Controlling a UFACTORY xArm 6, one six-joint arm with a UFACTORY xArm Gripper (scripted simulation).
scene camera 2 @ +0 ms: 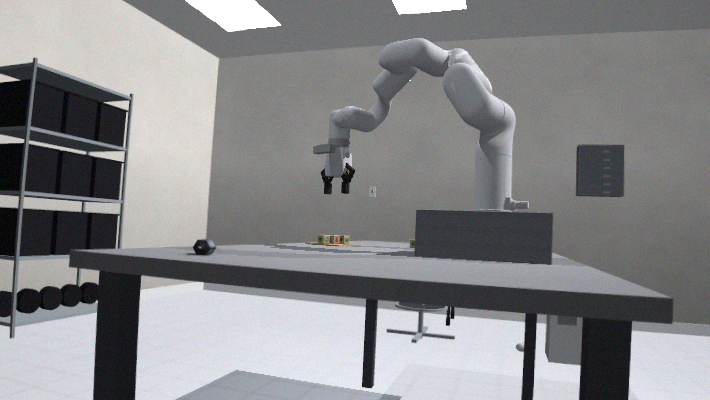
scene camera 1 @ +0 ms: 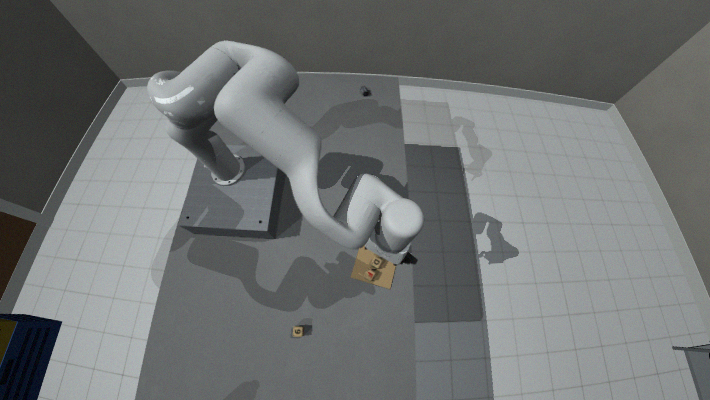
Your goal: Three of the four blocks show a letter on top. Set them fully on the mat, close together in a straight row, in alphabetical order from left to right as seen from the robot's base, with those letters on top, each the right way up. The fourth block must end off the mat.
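A tan mat [scene camera 1: 384, 275] is there for me to see, and so is my gripper [scene camera 2: 336, 193].
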